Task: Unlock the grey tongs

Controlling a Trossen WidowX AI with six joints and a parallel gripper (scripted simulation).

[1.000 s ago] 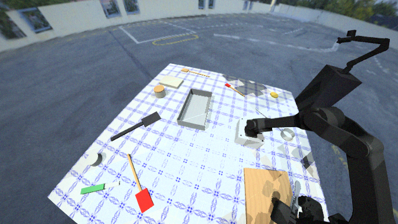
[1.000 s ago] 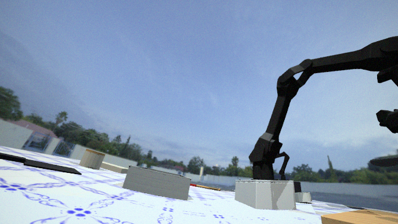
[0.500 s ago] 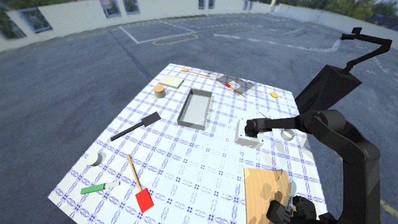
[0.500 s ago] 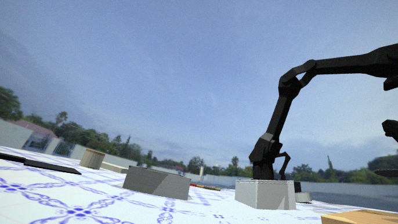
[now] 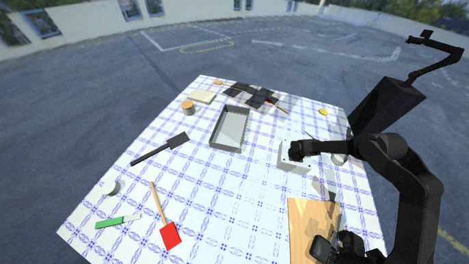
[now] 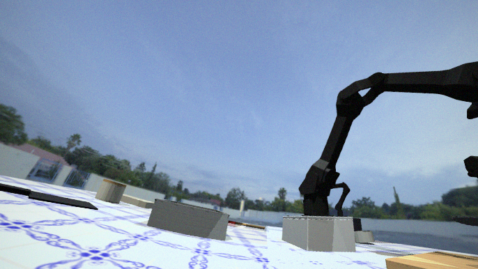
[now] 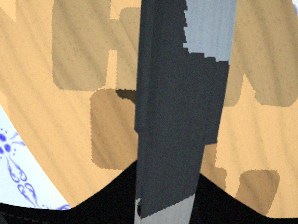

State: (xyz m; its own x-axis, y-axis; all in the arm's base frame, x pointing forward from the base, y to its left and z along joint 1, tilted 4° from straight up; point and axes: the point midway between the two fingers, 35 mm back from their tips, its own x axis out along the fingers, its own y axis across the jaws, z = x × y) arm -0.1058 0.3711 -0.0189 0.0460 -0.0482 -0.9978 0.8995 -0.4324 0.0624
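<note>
The wooden board lies 1 cm behind my gripper tip, 2 cm to the right of it and 4 cm below it. The rest, counted from my gripper tip: black spatula: 77 cm ahead, 30 cm to the right, 4 cm below; grey roasting tin: 44 cm ahead, 52 cm to the right, 2 cm below; red spatula: 60 cm ahead, 4 cm below.
</note>
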